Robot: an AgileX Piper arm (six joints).
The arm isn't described. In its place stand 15 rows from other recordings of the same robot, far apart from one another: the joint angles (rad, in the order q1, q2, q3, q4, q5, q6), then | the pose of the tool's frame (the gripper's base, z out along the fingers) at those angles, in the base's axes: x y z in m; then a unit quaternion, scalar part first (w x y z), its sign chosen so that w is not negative.
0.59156, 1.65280, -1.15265, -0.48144, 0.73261, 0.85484 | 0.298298 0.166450 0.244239 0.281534 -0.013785 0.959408 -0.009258
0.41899, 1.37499, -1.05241, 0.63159, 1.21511, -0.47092 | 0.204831 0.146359 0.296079 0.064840 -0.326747 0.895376 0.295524
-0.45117, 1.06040, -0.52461, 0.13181, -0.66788, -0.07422 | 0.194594 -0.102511 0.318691 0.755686 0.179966 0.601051 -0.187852
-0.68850, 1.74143, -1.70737, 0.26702, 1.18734, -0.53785 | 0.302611 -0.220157 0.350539 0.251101 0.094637 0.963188 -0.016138
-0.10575, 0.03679, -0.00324, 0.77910, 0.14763, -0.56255 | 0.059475 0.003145 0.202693 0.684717 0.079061 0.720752 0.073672
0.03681, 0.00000, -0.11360, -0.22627, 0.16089, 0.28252 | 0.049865 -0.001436 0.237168 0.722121 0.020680 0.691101 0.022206
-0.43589, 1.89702, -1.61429, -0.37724, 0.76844, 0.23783 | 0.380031 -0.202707 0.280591 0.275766 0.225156 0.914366 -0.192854
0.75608, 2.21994, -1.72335, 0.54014, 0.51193, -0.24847 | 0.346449 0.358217 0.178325 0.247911 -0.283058 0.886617 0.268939
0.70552, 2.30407, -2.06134, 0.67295, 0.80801, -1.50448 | 0.371545 0.370332 0.229291 0.375112 -0.739065 0.535293 0.162896
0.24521, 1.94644, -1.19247, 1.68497, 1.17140, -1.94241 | 0.352182 0.173993 0.219364 0.423644 -0.411920 0.639787 0.491447
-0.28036, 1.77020, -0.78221, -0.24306, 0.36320, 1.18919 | 0.281295 -0.089094 0.123107 0.162568 0.579448 0.798529 0.012774
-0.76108, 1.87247, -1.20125, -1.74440, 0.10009, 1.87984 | 0.296851 -0.295122 0.212643 0.443952 0.400487 0.778923 -0.189201
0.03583, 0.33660, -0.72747, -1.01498, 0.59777, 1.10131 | 0.039475 -0.042118 0.398216 0.742376 0.229537 0.623697 -0.084805
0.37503, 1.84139, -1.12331, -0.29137, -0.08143, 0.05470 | 0.376604 0.150539 0.206877 0.485351 -0.267971 0.831074 0.044080
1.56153, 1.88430, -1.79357, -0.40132, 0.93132, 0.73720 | 0.032495 0.428438 0.333419 0.297884 -0.430585 0.827631 0.202208
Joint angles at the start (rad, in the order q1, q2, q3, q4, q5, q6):
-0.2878 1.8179 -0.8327 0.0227 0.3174 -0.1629
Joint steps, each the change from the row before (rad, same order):
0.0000 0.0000 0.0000 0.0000 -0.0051 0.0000
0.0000 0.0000 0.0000 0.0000 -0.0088 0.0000
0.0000 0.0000 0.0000 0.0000 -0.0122 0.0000
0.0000 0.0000 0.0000 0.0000 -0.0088 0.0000
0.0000 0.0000 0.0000 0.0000 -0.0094 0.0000
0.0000 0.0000 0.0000 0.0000 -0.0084 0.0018
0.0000 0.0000 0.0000 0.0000 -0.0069 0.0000
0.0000 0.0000 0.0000 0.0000 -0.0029 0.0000
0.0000 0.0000 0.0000 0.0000 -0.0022 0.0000
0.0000 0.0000 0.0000 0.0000 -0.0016 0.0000
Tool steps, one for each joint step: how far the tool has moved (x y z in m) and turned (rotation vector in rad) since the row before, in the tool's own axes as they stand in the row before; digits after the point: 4 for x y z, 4 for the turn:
-0.0005 -0.0001 0.0000 0.0008 -0.0050 0.0000
-0.0008 -0.0001 0.0000 0.0014 -0.0087 0.0000
-0.0011 -0.0002 0.0000 0.0020 -0.0120 0.0000
-0.0008 -0.0001 0.0000 0.0014 -0.0087 0.0000
-0.0008 -0.0001 0.0000 0.0015 -0.0093 0.0000
-0.0008 -0.0001 0.0000 0.0014 -0.0083 0.0018
-0.0006 -0.0001 0.0000 0.0011 -0.0068 0.0000
-0.0003 0.0000 0.0000 0.0005 -0.0029 0.0000
-0.0002 0.0000 0.0000 0.0004 -0.0022 0.0000
-0.0001 0.0000 0.0000 0.0003 -0.0016 0.0000

